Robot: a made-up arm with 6 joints. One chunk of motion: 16 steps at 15 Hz.
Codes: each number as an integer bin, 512 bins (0 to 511) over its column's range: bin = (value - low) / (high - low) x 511, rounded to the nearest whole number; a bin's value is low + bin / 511 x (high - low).
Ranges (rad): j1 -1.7..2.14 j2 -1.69..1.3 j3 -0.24..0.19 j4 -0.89..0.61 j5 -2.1..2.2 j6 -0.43..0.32
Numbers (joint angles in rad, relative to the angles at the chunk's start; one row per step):
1: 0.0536 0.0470 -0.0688 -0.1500 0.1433 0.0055
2: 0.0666 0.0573 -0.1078 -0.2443 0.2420 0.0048
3: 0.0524 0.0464 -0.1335 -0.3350 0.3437 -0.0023
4: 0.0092 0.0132 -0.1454 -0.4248 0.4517 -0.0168
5: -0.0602 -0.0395 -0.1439 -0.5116 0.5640 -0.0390
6: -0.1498 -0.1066 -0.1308 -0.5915 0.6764 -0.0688
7: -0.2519 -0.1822 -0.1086 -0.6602 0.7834 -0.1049
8: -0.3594 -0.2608 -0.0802 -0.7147 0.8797 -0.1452
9: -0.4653 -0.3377 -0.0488 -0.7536 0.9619 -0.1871
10: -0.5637 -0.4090 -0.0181 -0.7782 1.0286 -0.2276
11: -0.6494 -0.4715 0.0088 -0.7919 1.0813 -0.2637
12: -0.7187 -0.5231 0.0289 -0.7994 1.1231 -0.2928
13: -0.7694 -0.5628 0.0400 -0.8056 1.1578 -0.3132
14: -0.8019 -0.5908 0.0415 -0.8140 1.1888 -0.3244
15: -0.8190 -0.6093 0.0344 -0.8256 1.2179 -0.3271
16: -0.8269 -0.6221 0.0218 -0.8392 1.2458 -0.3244
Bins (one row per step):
1: 233 297 203 252 267 297
2: 235 299 157 220 278 296
3: 233 297 127 189 290 291
4: 227 291 112 158 303 282
5: 218 282 114 129 317 266
6: 206 271 130 102 330 246
7: 193 258 156 78 343 222
8: 178 244 190 60 354 194
9: 164 231 227 46 364 165
10: 151 219 264 38 372 138
11: 140 208 296 33 378 113
12: 131 199 320 31 383 93
13: 124 193 333 29 387 80
14: 120 188 335 26 391 72
15: 117 185 326 22 394 70
16: 116 183 311 17 398 72

